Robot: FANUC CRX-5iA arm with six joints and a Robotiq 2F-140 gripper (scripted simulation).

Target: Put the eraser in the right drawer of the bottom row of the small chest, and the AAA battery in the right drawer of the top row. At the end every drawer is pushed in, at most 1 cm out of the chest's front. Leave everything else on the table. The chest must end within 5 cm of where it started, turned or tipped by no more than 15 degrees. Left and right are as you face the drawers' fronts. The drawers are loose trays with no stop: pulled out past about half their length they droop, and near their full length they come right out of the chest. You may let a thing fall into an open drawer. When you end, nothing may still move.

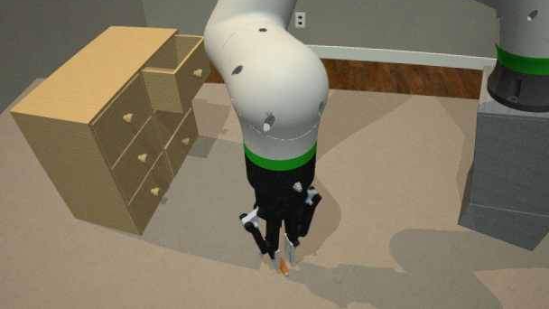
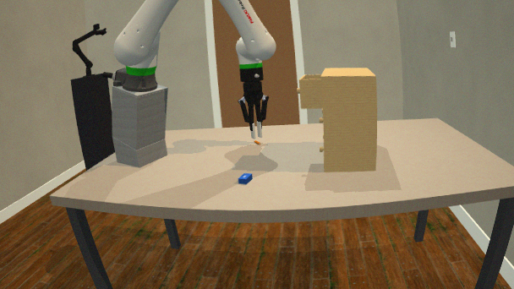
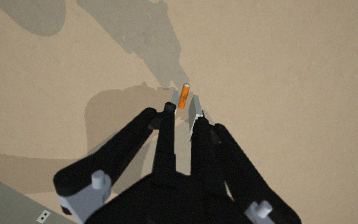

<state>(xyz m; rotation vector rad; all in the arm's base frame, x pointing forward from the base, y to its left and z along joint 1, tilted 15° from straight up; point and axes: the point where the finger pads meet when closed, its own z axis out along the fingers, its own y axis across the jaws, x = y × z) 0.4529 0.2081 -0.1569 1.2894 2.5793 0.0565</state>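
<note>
Right now my hand is 50 mm above the orange AAA battery. Also, from my hand: white eraser: 410 mm ahead, 210 mm to the right, 40 mm below; then small blue block: 390 mm to the right, 50 mm below, 40 mm ahead.
</note>
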